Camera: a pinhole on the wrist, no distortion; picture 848 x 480 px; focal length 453.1 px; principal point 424.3 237.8 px. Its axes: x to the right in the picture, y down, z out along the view. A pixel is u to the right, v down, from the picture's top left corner.
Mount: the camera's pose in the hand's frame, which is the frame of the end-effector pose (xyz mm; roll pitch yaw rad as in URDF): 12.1 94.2 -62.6 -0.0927 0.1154 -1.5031
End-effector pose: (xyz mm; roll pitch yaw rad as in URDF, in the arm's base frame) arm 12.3 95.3 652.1 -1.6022 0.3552 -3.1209
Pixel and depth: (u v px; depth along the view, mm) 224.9 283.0 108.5
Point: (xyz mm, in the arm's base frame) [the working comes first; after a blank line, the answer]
In the camera's frame: -47.7 10.8 108.5

30.6 50.6 517.6
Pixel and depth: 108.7 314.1 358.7
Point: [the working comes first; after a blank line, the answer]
In the camera's frame: -249.8 60.4 358.7

43.5 -209.7 322.7
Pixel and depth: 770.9 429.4 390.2
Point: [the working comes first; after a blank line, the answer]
In the camera's frame: 298.5 165.0 390.2

-279.5 -191.7 778.7
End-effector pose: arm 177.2 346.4 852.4 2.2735 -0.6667 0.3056
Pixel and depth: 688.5 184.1 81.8
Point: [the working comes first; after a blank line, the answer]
In the camera's frame: 47.7 -9.7 81.8

186.4 313.0 876.4
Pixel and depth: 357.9 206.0 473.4
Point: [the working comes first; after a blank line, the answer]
In the camera's frame: -69.4 -33.2 473.4

420.1 15.6 719.8
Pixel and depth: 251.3 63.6 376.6
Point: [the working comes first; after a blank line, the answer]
In the camera's frame: -143.8 -144.8 376.6

259.9 -24.6 726.5
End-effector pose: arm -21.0 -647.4 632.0 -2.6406 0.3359 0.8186
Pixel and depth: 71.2 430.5 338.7
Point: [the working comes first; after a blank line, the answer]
In the camera's frame: -263.9 144.0 338.7

106.6 -731.6 186.0
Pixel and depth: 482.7 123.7 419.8
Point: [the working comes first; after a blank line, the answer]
In the camera's frame: 54.1 -105.7 419.8

-253.6 -628.9 358.6
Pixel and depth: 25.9 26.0 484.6
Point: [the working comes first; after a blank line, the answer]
In the camera's frame: -426.1 -226.5 484.6

-174.6 -1042.6 90.2
